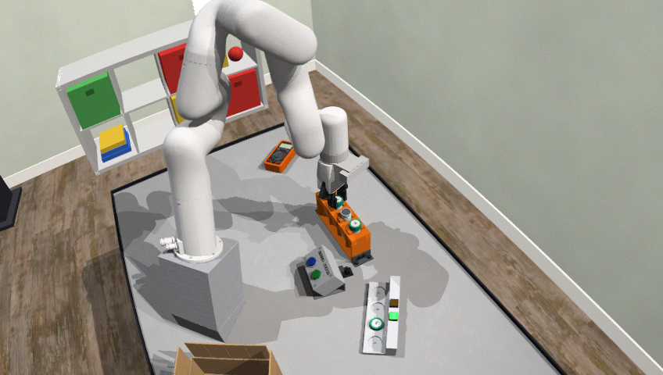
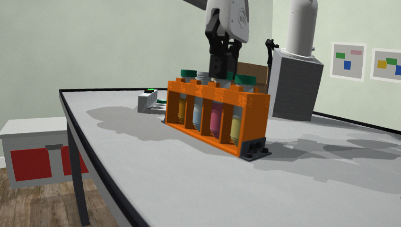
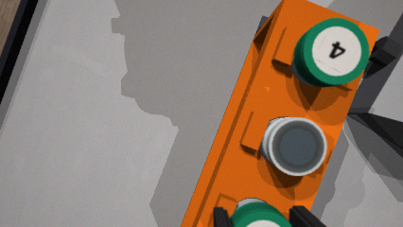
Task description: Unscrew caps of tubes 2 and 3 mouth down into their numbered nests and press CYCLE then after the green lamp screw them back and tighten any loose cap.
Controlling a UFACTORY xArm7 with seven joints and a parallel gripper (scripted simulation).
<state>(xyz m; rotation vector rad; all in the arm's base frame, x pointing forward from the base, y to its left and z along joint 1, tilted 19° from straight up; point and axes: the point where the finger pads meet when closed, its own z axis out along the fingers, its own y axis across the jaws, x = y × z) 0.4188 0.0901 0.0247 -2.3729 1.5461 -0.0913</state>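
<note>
Right now my hand is 10 mm above the cap 2. Round my hand: cap 4 (100 mm to the right, 20 mm below, 10 mm ahead); then tube 3 threaded neck (50 mm to the right, 10 mm below); then cap 1 (50 mm to the left, 20 mm below).
</note>
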